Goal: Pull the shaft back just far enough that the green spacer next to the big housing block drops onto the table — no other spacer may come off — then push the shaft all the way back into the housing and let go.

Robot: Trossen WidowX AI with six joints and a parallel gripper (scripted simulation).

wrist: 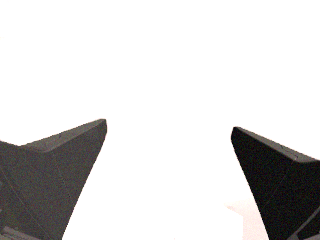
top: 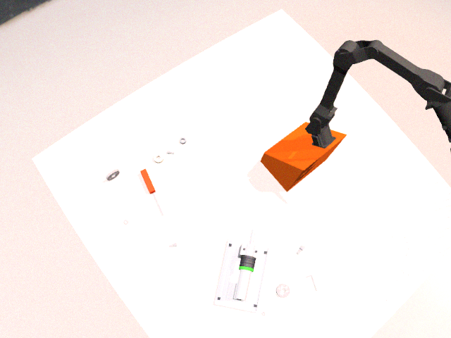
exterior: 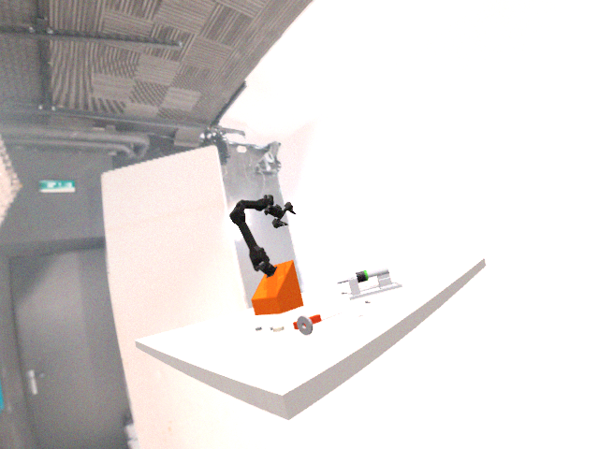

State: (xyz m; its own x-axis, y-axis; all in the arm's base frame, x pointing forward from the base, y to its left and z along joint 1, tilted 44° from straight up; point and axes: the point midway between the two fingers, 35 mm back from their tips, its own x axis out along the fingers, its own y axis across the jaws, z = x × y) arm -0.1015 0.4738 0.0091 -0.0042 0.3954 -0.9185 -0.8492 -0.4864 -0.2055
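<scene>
My gripper tip is 55 cm short of the shaft, 43 cm above it and 26 cm to the left of it. From my gripper tip the other things lie so: bolt 51 cm below, 38 cm ahead, 15 cm to the right; then green spacer 59 cm ahead, 43 cm below, 23 cm to the right.
</scene>
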